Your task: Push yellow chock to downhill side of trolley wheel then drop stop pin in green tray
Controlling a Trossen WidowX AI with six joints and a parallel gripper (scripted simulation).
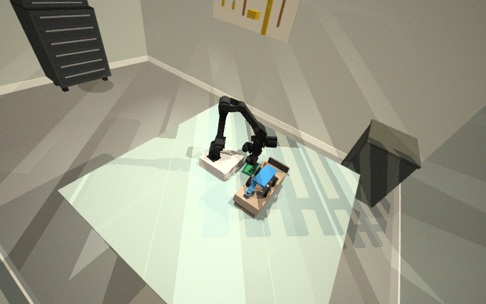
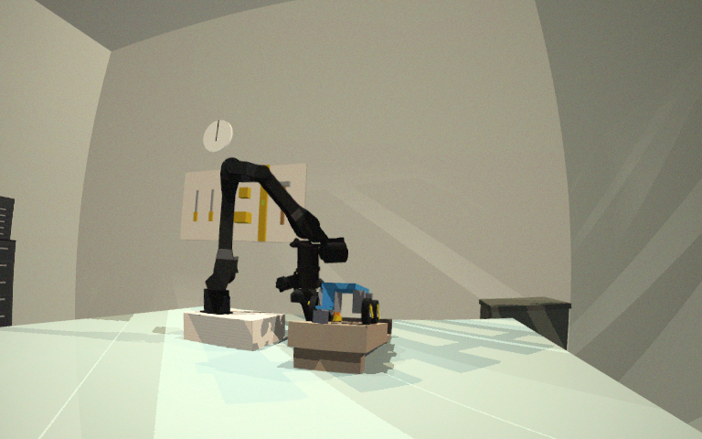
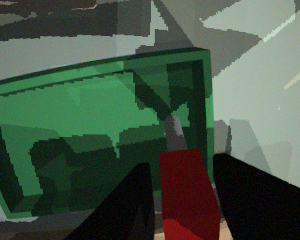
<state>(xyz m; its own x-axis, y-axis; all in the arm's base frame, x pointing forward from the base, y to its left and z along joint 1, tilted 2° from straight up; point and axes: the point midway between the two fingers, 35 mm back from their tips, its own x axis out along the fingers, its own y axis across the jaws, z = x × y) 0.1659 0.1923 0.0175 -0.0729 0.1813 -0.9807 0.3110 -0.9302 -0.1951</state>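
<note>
The green tray lies 6 cm below my gripper tip, 3 cm to the right of it and 1 cm ahead of it. Also, from my gripper tip: dark lip 13 cm to the left, 12 cm ahead, 2 cm below; yellow chock 10 cm ahead, 5 cm to the right, 3 cm above; red-headed stop pin right at my gripper tip.
</note>
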